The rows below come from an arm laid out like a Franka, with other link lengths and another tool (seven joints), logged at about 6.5 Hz.
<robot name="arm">
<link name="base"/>
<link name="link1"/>
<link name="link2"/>
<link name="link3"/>
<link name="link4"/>
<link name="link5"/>
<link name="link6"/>
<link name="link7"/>
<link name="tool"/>
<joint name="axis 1" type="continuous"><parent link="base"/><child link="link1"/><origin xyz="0 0 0.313"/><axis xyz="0 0 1"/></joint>
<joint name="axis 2" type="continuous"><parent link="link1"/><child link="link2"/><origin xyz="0 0 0"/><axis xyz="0 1 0"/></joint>
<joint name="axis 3" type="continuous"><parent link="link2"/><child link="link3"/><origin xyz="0 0 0.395"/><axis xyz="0 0 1"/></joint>
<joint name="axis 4" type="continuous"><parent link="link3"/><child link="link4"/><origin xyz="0.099 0 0"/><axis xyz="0 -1 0"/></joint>
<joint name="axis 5" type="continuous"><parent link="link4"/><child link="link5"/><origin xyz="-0.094 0 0.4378"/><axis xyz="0 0 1"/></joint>
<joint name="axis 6" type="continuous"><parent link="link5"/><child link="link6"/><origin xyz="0 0 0"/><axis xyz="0 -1 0"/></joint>
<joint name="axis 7" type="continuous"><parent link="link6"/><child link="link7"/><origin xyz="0.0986 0 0"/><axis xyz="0 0 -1"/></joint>
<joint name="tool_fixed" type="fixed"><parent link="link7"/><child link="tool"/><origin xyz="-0.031 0.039 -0.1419" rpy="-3.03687 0 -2.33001"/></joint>
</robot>
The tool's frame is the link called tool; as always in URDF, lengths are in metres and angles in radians. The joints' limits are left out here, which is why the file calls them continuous.
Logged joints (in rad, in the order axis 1, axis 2, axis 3, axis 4, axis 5, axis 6, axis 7), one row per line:
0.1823, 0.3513, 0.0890, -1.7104, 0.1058, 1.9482, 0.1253
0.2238, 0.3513, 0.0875, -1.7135, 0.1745, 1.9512, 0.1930
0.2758, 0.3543, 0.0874, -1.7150, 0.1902, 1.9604, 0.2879
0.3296, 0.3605, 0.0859, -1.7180, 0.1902, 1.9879, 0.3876
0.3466, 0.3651, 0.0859, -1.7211, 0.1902, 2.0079, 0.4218
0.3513, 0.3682, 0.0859, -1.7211, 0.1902, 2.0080, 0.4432
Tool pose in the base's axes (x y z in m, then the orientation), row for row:
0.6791, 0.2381, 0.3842, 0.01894, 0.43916, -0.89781, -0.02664
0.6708, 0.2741, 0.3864, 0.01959, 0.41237, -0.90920, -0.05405
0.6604, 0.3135, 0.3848, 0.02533, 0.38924, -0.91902, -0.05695
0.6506, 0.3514, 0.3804, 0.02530, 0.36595, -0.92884, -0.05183
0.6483, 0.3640, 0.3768, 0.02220, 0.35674, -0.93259, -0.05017
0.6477, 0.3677, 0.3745, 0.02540, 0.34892, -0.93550, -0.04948
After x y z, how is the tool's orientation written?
As a quaternion, w x y z.
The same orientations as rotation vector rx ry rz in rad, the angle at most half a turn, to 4 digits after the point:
1.3633, -2.7871, -0.0827
1.2796, -2.8213, -0.1677
1.2035, -2.8415, -0.1761
1.1315, -2.8720, -0.1603
1.1052, -2.8891, -0.1554
1.0788, -2.8924, -0.1530

